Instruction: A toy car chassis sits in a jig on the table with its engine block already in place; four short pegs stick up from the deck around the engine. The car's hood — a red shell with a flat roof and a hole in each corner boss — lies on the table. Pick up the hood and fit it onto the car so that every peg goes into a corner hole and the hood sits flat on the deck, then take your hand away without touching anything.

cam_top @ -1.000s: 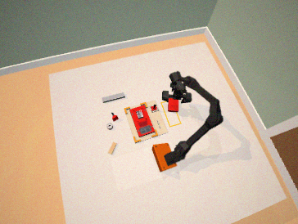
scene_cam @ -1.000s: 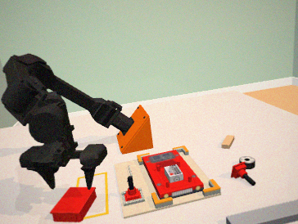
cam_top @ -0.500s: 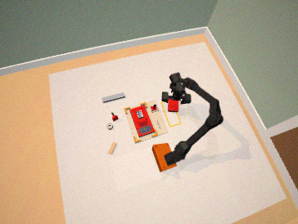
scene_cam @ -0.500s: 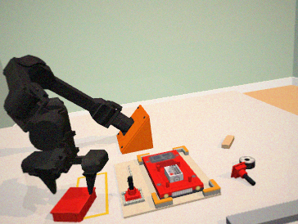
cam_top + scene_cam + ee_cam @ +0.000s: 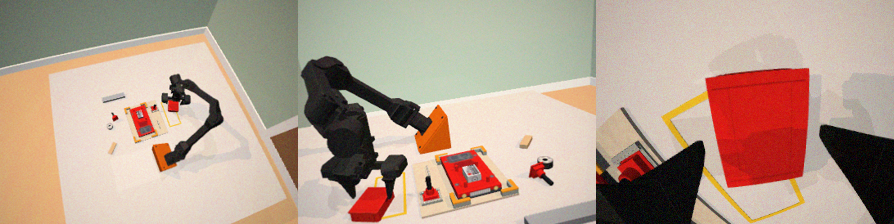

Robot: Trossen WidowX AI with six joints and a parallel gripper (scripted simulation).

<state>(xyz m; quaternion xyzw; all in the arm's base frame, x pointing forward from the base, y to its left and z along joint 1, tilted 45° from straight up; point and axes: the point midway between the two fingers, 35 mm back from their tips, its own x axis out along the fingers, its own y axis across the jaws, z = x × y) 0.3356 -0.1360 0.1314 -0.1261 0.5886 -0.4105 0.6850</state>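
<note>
Now: gripper tip 1 cm above the red hood. From my gripper tip the other things lie so: grey bar: 20 cm ahead, 37 cm to the left, 2 cm below; then wooden block: 14 cm behind, 48 cm to the left, 2 cm below; then grey engine block: 25 cm to the left.
</note>
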